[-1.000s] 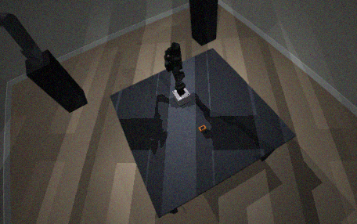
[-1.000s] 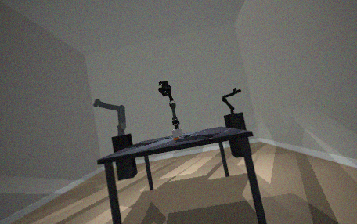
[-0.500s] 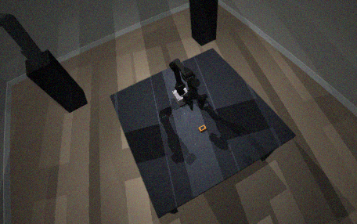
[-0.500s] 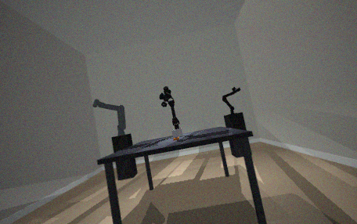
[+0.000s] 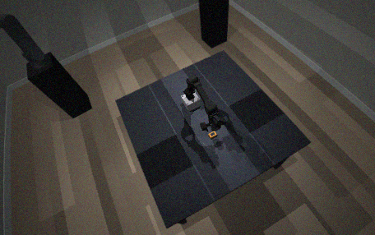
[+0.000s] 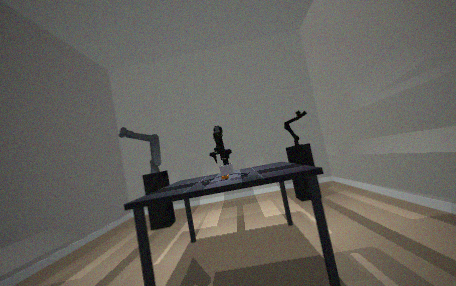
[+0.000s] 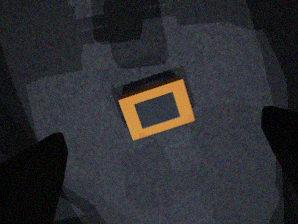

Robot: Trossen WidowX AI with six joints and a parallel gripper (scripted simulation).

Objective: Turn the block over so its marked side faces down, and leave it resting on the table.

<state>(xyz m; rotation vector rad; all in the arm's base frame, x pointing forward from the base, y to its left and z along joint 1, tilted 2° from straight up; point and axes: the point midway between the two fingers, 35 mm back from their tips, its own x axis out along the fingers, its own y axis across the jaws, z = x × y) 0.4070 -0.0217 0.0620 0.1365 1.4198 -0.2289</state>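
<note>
Now: gripper tip 120 mm above the orange block and 20 mm past it.
</note>
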